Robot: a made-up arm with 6 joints. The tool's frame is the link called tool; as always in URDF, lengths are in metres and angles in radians. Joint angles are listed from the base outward.
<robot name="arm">
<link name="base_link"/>
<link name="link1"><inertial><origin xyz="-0.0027 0.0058 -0.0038"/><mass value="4.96"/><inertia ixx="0.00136" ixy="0" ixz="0" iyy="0.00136" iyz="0" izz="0.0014"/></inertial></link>
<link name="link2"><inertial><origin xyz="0.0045 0.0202 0.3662"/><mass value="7.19"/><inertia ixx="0.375" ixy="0" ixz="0" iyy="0.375" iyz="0" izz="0.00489"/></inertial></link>
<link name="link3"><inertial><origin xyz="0.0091 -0.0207 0.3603"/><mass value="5.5"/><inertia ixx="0.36" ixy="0" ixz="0" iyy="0.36" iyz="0" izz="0.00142"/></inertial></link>
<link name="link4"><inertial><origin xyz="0.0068 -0.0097 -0.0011"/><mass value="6.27"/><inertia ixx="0.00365" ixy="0" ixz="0" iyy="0.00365" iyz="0" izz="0.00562"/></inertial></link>
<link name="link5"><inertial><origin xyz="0.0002 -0.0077 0.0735"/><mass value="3"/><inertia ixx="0.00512" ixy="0" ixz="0" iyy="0.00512" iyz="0" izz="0.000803"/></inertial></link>
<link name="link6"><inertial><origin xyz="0.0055 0.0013 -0.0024"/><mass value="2.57"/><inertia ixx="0.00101" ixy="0" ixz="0" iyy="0.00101" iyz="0" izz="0.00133"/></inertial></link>
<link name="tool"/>
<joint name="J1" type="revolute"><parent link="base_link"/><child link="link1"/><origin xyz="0 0 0.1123"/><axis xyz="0 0 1"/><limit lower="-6.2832" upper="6.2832"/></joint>
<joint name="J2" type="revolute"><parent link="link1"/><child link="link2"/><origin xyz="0 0.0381 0"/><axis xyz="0 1 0"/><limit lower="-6.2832" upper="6.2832"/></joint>
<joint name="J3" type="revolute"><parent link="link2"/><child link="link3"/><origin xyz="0 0 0.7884"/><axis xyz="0 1 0"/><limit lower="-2.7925" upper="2.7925"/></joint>
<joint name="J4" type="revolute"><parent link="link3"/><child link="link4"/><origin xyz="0 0 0.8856"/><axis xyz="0 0 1"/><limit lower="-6.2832" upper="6.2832"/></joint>
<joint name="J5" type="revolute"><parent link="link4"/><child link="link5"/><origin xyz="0 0 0"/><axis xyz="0 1 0"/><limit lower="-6.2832" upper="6.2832"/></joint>
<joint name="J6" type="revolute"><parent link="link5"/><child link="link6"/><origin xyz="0 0 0.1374"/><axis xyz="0 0 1"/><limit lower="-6.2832" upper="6.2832"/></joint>
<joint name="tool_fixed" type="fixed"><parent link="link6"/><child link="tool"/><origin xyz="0 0 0"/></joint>
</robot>
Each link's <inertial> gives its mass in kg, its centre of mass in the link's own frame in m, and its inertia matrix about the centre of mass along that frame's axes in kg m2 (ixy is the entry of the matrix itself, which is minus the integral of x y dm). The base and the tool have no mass. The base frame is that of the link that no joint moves.
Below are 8 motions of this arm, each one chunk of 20 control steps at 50 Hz.
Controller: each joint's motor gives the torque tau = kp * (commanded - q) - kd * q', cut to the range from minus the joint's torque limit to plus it. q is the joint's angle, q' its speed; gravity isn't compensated. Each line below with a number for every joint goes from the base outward.
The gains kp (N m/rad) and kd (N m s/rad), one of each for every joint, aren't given. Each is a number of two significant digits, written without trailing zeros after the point. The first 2 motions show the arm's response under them.
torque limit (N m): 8.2 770 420 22 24 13
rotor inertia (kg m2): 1.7 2.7 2.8 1.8 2 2
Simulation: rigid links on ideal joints. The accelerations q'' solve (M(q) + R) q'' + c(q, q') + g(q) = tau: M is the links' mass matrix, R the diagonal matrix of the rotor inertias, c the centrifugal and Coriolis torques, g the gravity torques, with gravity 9.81 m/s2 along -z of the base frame. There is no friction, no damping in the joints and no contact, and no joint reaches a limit. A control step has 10 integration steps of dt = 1/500 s. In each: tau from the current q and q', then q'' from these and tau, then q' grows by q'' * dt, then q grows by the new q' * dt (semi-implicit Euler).
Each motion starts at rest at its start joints. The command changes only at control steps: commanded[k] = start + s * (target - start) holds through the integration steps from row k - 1 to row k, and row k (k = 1, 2, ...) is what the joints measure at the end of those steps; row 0 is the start. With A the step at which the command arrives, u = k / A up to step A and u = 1 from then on. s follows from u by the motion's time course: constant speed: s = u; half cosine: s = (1 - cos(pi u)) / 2; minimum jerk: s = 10 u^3 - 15 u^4 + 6 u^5; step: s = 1 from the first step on.
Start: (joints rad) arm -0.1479 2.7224 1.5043 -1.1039 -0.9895 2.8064
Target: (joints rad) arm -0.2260 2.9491 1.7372 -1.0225 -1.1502 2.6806
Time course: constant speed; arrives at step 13
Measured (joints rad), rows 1 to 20:
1: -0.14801 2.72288 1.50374 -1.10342 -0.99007 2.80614
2: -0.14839 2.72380 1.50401 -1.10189 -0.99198 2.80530
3: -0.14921 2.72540 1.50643 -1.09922 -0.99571 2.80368
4: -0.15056 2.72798 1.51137 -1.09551 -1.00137 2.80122
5: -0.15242 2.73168 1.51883 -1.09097 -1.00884 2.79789
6: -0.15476 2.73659 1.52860 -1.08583 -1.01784 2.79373
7: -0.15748 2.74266 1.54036 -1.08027 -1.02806 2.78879
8: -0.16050 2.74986 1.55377 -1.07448 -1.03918 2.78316
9: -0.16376 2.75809 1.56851 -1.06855 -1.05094 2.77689
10: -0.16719 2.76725 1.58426 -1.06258 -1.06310 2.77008
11: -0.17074 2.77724 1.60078 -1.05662 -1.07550 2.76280
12: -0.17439 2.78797 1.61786 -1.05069 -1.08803 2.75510
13: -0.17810 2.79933 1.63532 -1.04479 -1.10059 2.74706
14: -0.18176 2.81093 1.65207 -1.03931 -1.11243 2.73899
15: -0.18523 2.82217 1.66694 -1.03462 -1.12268 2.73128
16: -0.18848 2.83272 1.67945 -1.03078 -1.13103 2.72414
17: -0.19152 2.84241 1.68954 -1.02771 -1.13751 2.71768
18: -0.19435 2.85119 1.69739 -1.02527 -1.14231 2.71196
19: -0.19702 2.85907 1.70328 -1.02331 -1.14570 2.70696
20: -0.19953 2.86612 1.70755 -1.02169 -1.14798 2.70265
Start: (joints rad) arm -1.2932 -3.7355 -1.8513 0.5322 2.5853 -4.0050
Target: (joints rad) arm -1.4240 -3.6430 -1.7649 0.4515 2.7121 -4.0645
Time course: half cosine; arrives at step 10
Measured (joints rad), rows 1 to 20:
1: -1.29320 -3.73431 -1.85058 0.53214 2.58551 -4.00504
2: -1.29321 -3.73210 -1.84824 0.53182 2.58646 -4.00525
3: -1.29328 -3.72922 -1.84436 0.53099 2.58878 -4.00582
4: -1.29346 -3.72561 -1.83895 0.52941 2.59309 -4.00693
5: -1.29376 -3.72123 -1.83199 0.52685 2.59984 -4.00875
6: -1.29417 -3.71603 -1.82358 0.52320 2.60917 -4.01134
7: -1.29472 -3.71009 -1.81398 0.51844 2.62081 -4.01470
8: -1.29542 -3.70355 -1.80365 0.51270 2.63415 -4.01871
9: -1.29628 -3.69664 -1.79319 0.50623 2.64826 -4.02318
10: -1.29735 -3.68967 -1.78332 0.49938 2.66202 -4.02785
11: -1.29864 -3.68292 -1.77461 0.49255 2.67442 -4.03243
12: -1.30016 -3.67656 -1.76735 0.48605 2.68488 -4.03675
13: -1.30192 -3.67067 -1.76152 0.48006 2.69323 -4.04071
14: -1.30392 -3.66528 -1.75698 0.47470 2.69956 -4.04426
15: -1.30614 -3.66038 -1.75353 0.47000 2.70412 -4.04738
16: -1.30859 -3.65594 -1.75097 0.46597 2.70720 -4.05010
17: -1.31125 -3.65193 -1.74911 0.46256 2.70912 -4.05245
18: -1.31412 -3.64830 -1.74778 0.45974 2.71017 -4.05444
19: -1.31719 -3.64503 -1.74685 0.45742 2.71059 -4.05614
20: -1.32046 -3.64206 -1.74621 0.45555 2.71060 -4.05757
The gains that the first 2 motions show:
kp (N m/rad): 230 5300 5000 250 530 290
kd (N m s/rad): 48 1300 470 37 47 47
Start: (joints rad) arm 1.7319 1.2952 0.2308 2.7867 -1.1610 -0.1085
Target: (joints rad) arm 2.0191 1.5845 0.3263 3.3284 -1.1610 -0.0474
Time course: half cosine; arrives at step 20
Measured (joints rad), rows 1 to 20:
1: 1.73190 1.29619 0.23129 2.78678 -1.16103 -0.10849
2: 1.73192 1.29834 0.23308 2.78727 -1.16113 -0.10844
3: 1.73194 1.30147 0.23575 2.78863 -1.16134 -0.10829
4: 1.73199 1.30551 0.23901 2.79142 -1.16162 -0.10798
5: 1.73207 1.31047 0.24268 2.79616 -1.16193 -0.10746
6: 1.73218 1.31636 0.24671 2.80337 -1.16223 -0.10666
7: 1.73231 1.32323 0.25109 2.81343 -1.16248 -0.10556
8: 1.73247 1.33112 0.25583 2.82665 -1.16265 -0.10411
9: 1.73263 1.34008 0.26098 2.84319 -1.16273 -0.10230
10: 1.73281 1.35011 0.26655 2.86307 -1.16272 -0.10013
11: 1.73300 1.36119 0.27255 2.88619 -1.16264 -0.09762
12: 1.73321 1.37328 0.27896 2.91229 -1.16250 -0.09480
13: 1.73344 1.38628 0.28574 2.94100 -1.16233 -0.09170
14: 1.73369 1.40007 0.29281 2.97182 -1.16216 -0.08837
15: 1.73399 1.41450 0.30008 3.00419 -1.16200 -0.08489
16: 1.73435 1.42937 0.30741 3.03742 -1.16189 -0.08131
17: 1.73476 1.44445 0.31468 3.07081 -1.16183 -0.07772
18: 1.73527 1.45952 0.32173 3.10361 -1.16185 -0.07418
19: 1.73586 1.47432 0.32841 3.13506 -1.16194 -0.07078
20: 1.73658 1.48859 0.33456 3.16441 -1.16212 -0.06758

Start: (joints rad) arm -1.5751 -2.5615 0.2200 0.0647 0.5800 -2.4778
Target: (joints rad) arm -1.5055 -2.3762 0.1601 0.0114 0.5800 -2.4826
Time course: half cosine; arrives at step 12
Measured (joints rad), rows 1 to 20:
1: -1.57508 -2.56185 0.21918 0.06467 0.57978 -2.47781
2: -1.57501 -2.56239 0.21678 0.06451 0.57917 -2.47783
3: -1.57492 -2.56256 0.21283 0.06408 0.57818 -2.47788
4: -1.57478 -2.56196 0.20746 0.06323 0.57687 -2.47798
5: -1.57458 -2.56026 0.20090 0.06186 0.57534 -2.47812
6: -1.57430 -2.55728 0.19345 0.05987 0.57367 -2.47832
7: -1.57391 -2.55297 0.18546 0.05724 0.57197 -2.47857
8: -1.57341 -2.54739 0.17734 0.05401 0.57033 -2.47888
9: -1.57280 -2.54074 0.16953 0.05023 0.56885 -2.47922
10: -1.57208 -2.53328 0.16244 0.04607 0.56759 -2.47960
11: -1.57122 -2.52538 0.15647 0.04169 0.56662 -2.48000
12: -1.57024 -2.51743 0.15193 0.03730 0.56598 -2.48038
13: -1.56911 -2.50970 0.14883 0.03311 0.56569 -2.48075
14: -1.56784 -2.50226 0.14683 0.02926 0.56572 -2.48109
15: -1.56642 -2.49515 0.14563 0.02581 0.56602 -2.48138
16: -1.56485 -2.48840 0.14499 0.02280 0.56652 -2.48164
17: -1.56313 -2.48202 0.14470 0.02023 0.56716 -2.48187
18: -1.56126 -2.47605 0.14464 0.01806 0.56785 -2.48206
19: -1.55926 -2.47048 0.14470 0.01626 0.56855 -2.48222
20: -1.55712 -2.46533 0.14480 0.01479 0.56920 -2.48235

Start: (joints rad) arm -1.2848 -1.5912 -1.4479 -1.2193 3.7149 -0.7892
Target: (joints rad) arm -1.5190 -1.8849 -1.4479 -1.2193 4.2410 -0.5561
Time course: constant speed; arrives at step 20
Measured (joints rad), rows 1 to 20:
1: -1.28477 -1.59302 -1.44686 -1.21936 3.71626 -0.78887
2: -1.28472 -1.59645 -1.44578 -1.21949 3.72075 -0.78781
3: -1.28469 -1.60095 -1.44510 -1.21966 3.72907 -0.78580
4: -1.28473 -1.60637 -1.44473 -1.21981 3.74131 -0.78274
5: -1.28485 -1.61263 -1.44459 -1.21994 3.75722 -0.77864
6: -1.28508 -1.61963 -1.44460 -1.22005 3.77632 -0.77354
7: -1.28544 -1.62732 -1.44469 -1.22012 3.79805 -0.76752
8: -1.28595 -1.63561 -1.44483 -1.22017 3.82183 -0.76065
9: -1.28663 -1.64446 -1.44498 -1.22019 3.84713 -0.75305
10: -1.28751 -1.65381 -1.44512 -1.22020 3.87350 -0.74479
11: -1.28860 -1.66360 -1.44524 -1.22020 3.90056 -0.73598
12: -1.28993 -1.67380 -1.44534 -1.22020 3.92800 -0.72668
13: -1.29149 -1.68437 -1.44540 -1.22020 3.95562 -0.71698
14: -1.29332 -1.69527 -1.44542 -1.22021 3.98325 -0.70693
15: -1.29542 -1.70647 -1.44541 -1.22022 4.01081 -0.69659
16: -1.29780 -1.71794 -1.44536 -1.22025 4.03824 -0.68602
17: -1.30048 -1.72966 -1.44528 -1.22029 4.06551 -0.67524
18: -1.30347 -1.74161 -1.44517 -1.22035 4.09261 -0.66430
19: -1.30678 -1.75375 -1.44504 -1.22043 4.11957 -0.65322
20: -1.31043 -1.76608 -1.44488 -1.22053 4.14639 -0.64204

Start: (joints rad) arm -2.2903 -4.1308 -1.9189 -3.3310 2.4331 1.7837
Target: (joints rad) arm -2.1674 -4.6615 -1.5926 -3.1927 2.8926 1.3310
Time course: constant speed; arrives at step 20
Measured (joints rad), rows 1 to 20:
1: -2.29021 -4.13102 -1.91736 -3.33076 2.43449 1.78307
2: -2.28994 -4.13262 -1.91281 -3.33003 2.43889 1.78101
3: -2.28948 -4.13606 -1.90541 -3.32874 2.44683 1.77710
4: -2.28882 -4.14123 -1.89569 -3.32683 2.45828 1.77117
5: -2.28797 -4.14800 -1.88418 -3.32432 2.47294 1.76321
6: -2.28694 -4.15626 -1.87131 -3.32124 2.49032 1.75330
7: -2.28572 -4.16590 -1.85743 -3.31760 2.50990 1.74159
8: -2.28432 -4.17681 -1.84279 -3.31348 2.53116 1.72825
9: -2.28275 -4.18891 -1.82762 -3.30890 2.55362 1.71347
10: -2.28099 -4.20211 -1.81207 -3.30392 2.57688 1.69743
11: -2.27905 -4.21633 -1.79625 -3.29860 2.60060 1.68030
12: -2.27695 -4.23150 -1.78026 -3.29297 2.62455 1.66224
13: -2.27469 -4.24756 -1.76414 -3.28708 2.64854 1.64338
14: -2.27228 -4.26442 -1.74795 -3.28098 2.67246 1.62387
15: -2.26971 -4.28205 -1.73171 -3.27469 2.69624 1.60379
16: -2.26701 -4.30037 -1.71545 -3.26826 2.71984 1.58325
17: -2.26416 -4.31934 -1.69918 -3.26170 2.74326 1.56233
18: -2.26117 -4.33891 -1.68291 -3.25504 2.76650 1.54109
19: -2.25804 -4.35903 -1.66664 -3.24830 2.78959 1.51959
20: -2.25478 -4.37965 -1.65038 -3.24149 2.81255 1.49787

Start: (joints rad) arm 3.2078 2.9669 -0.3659 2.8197 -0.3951 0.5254
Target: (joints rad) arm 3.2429 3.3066 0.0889 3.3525 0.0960 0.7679
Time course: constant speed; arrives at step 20
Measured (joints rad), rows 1 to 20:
1: 3.20766 2.96677 -0.36351 2.82042 -0.39351 0.52573
2: 3.20726 2.96726 -0.35804 2.82280 -0.38866 0.52681
3: 3.20658 2.96873 -0.34959 2.82740 -0.38002 0.52888
4: 3.20567 2.97136 -0.33838 2.83448 -0.36764 0.53202
5: 3.20459 2.97524 -0.32469 2.84408 -0.35192 0.53625
6: 3.20341 2.98037 -0.30888 2.85612 -0.33343 0.54152
7: 3.20222 2.98670 -0.29130 2.87046 -0.31277 0.54776
8: 3.20111 2.99417 -0.27227 2.88685 -0.29051 0.55487
9: 3.20018 3.00268 -0.25210 2.90508 -0.26715 0.56276
10: 3.19953 3.01212 -0.23106 2.92490 -0.24308 0.57133
11: 3.19925 3.02240 -0.20937 2.94608 -0.21860 0.58049
12: 3.19941 3.03340 -0.18721 2.96841 -0.19393 0.59015
13: 3.20008 3.04505 -0.16475 2.99168 -0.16922 0.60024
14: 3.20129 3.05724 -0.14209 3.01574 -0.14454 0.61068
15: 3.20302 3.06990 -0.11933 3.04042 -0.11993 0.62143
16: 3.20522 3.08297 -0.09654 3.06562 -0.09540 0.63244
17: 3.20777 3.09638 -0.07377 3.09121 -0.07096 0.64365
18: 3.21053 3.11008 -0.05103 3.11710 -0.04659 0.65503
19: 3.21338 3.12404 -0.02837 3.14324 -0.02225 0.66655
20: 3.21618 3.13821 -0.00578 3.16955 0.00205 0.67819

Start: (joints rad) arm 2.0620 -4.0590 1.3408 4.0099 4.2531 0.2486
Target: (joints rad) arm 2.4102 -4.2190 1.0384 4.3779 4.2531 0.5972
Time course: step
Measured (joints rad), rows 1 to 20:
1: 2.06389 -4.06163 1.33505 4.01104 4.25419 0.25005
2: 2.06874 -4.06595 1.31601 4.01441 4.25616 0.25414
3: 2.07607 -4.07006 1.28206 4.02008 4.25834 0.26088
4: 2.08506 -4.07562 1.23961 4.02873 4.26079 0.27024
5: 2.09440 -4.08387 1.19835 4.04182 4.26323 0.28219
6: 2.10332 -4.09370 1.16163 4.06021 4.26518 0.29670
7: 2.11151 -4.10405 1.13054 4.08436 4.26640 0.31379
8: 2.11896 -4.11424 1.10513 4.11403 4.26688 0.33343
9: 2.12577 -4.12383 1.08495 4.14671 4.26676 0.35563
10: 2.13208 -4.13260 1.06931 4.17988 4.26620 0.38016
11: 2.13803 -4.14045 1.05749 4.21180 4.26538 0.40547
12: 2.14374 -4.14735 1.04880 4.24133 4.26445 0.43007
13: 2.14930 -4.15334 1.04259 4.26782 4.26354 0.45309
14: 2.15481 -4.15850 1.03833 4.29099 4.26272 0.47406
15: 2.16033 -4.16291 1.03555 4.31081 4.26204 0.49276
16: 2.16592 -4.16666 1.03387 4.32739 4.26153 0.50920
17: 2.17163 -4.16985 1.03299 4.34101 4.26118 0.52347
18: 2.17749 -4.17257 1.03267 4.35197 4.26098 0.53573
19: 2.18354 -4.17488 1.03272 4.36062 4.26091 0.54617
20: 2.18980 -4.17687 1.03300 4.36729 4.26093 0.55500

